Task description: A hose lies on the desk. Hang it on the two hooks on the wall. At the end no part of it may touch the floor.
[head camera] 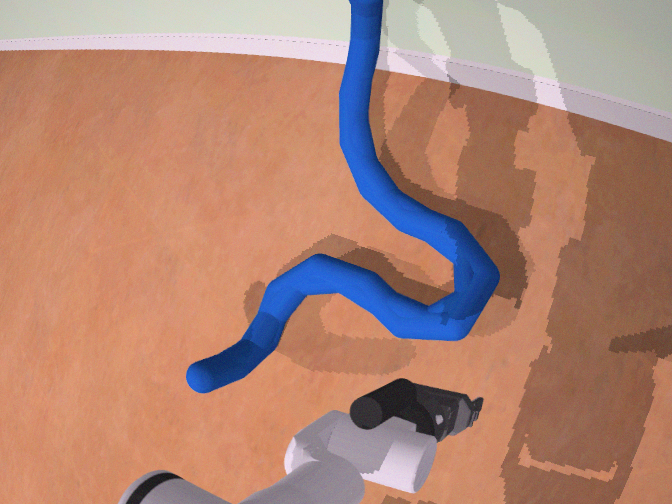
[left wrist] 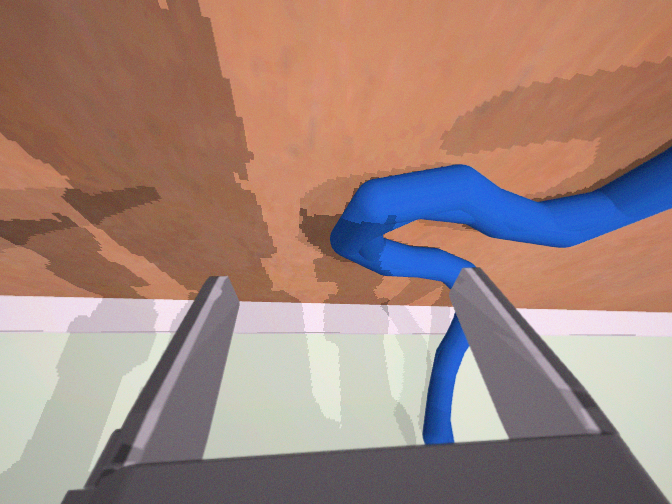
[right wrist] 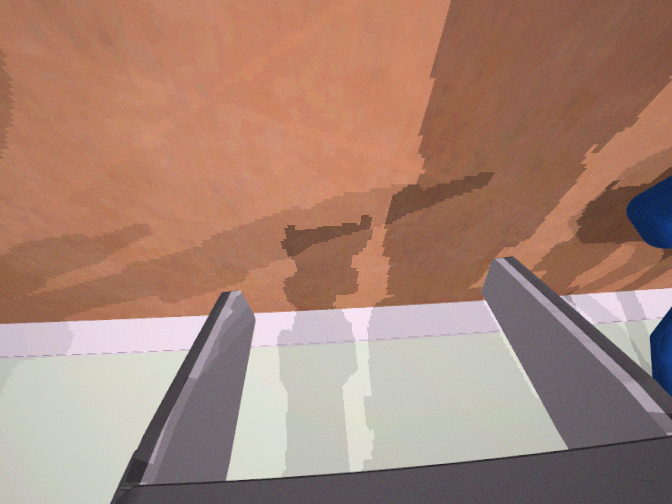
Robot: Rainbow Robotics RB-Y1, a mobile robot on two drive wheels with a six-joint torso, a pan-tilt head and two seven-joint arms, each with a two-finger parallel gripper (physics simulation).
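The blue hose [head camera: 379,292] snakes in an S over the brown wooden surface, and its far part rises in front of the pale green wall and leaves the top of the head view. Its free end [head camera: 203,375] rests at the lower left. My left gripper [head camera: 476,407] is open and empty, below the hose's right bend and apart from it. In the left wrist view the open fingers [left wrist: 344,279] point at the wall, with the hose's bend [left wrist: 369,233] ahead. My right gripper [right wrist: 368,279] is open and empty; a bit of hose [right wrist: 654,214] shows at the right edge. The hooks are not in view.
A white baseboard [head camera: 162,43] runs where the brown surface meets the green wall [head camera: 569,37]. Dark shadows of my arms fall on the surface at the right [head camera: 586,325].
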